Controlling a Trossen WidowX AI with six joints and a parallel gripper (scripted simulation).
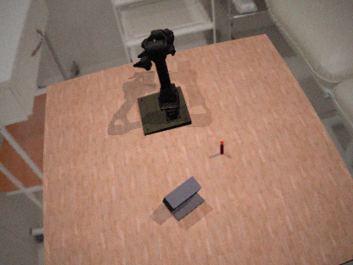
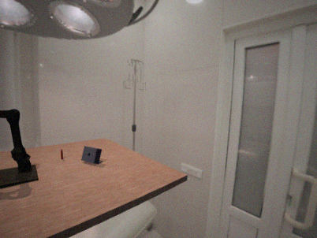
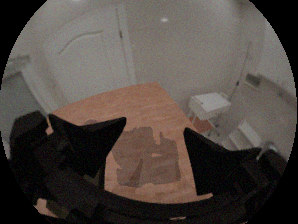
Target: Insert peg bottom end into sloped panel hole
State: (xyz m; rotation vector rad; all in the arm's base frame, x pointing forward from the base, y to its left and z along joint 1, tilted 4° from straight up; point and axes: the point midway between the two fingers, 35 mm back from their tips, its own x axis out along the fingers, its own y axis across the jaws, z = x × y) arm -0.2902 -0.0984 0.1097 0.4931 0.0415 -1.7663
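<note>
My gripper tip is 530 mm short of the red peg, 310 mm to the right of it and 70 mm above it. From my gripper tip the other things lie so: sloped panel (720 mm ahead, 110 mm to the left, 60 mm below).
</note>
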